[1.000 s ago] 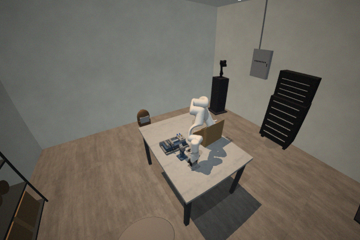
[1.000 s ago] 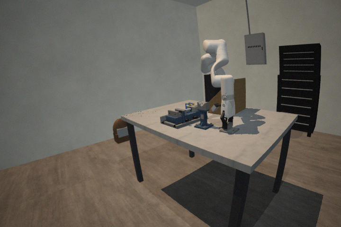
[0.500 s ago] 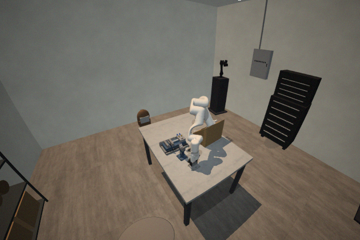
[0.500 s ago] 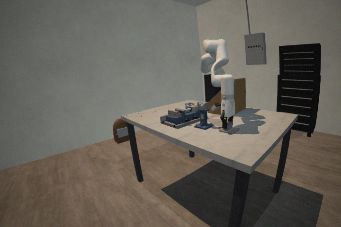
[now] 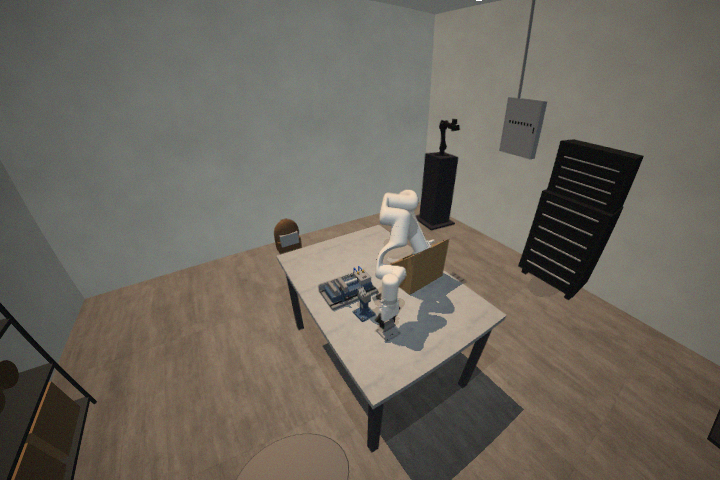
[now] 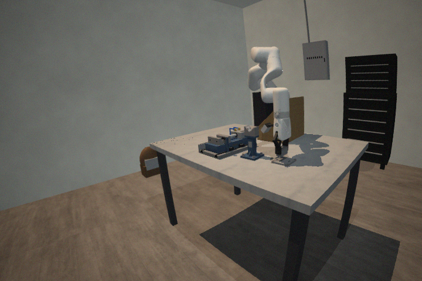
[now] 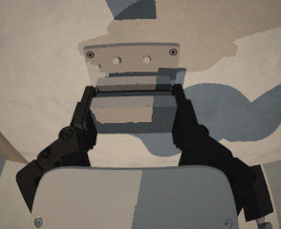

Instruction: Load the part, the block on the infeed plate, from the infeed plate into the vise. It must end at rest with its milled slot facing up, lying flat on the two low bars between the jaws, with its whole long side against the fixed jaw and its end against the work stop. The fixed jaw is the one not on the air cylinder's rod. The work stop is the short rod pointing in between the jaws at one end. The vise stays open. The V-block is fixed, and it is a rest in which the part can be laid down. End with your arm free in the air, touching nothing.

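My hand is 60 mm above the infeed plate and 20 mm to the right of it. Also, from my hand: air cylinder rod: 350 mm to the right, 50 mm ahead, 20 mm above; then work stop: 300 mm to the right, 130 mm ahead, 30 mm above; then part: 10 mm below.
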